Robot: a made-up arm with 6 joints.
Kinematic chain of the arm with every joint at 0, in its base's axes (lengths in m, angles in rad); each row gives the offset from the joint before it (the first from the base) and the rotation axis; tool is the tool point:
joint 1: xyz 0 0 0.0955 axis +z
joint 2: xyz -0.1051 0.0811 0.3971 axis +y
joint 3: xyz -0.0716 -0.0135 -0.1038 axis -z
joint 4: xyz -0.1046 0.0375 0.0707 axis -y
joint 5: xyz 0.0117 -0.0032 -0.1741 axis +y
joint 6: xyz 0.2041 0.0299 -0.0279 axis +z
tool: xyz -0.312 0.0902 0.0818
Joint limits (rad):
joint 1: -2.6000..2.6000
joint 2: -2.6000..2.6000
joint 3: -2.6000..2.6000
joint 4: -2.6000..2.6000
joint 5: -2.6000..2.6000
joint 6: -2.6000..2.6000
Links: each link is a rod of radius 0.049 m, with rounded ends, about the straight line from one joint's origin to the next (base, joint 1, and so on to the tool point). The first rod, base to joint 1, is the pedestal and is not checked.
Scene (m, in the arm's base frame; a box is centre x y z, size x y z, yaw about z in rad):
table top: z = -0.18
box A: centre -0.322 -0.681 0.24 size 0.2 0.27 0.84 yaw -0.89
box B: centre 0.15 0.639 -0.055 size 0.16 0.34 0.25 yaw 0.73
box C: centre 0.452 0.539 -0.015 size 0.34 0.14 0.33 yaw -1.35
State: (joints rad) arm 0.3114 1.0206 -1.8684 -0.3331 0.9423 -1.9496
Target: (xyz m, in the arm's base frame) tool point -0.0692 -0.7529 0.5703
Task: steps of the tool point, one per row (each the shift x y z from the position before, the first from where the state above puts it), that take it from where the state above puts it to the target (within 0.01 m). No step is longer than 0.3 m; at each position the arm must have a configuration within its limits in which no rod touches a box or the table.
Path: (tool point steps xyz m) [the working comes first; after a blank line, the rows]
Joints at the target: 0.9948 1.2192 -2.0231 -0.7604 1.1900 -1.7199
Straight joint move there: touches box A.

1: 0.0814 -0.0886 0.1871
2: 0.1403 -0.0025 0.2037
3: 0.1741 0.1031 0.1558
4: 0.1593 0.1840 0.0547
5: -0.0051 -0.1473 -0.0821
6: 0.0615 -0.1133 -0.0986
7: 0.1048 -0.0593 -0.1075
8: -0.0033 -0.1055 -0.0080
9: -0.0034 -0.1075 -0.0473
10: -0.0088 -0.0954 -0.0870
11: -0.0179 -0.0693 -0.1213

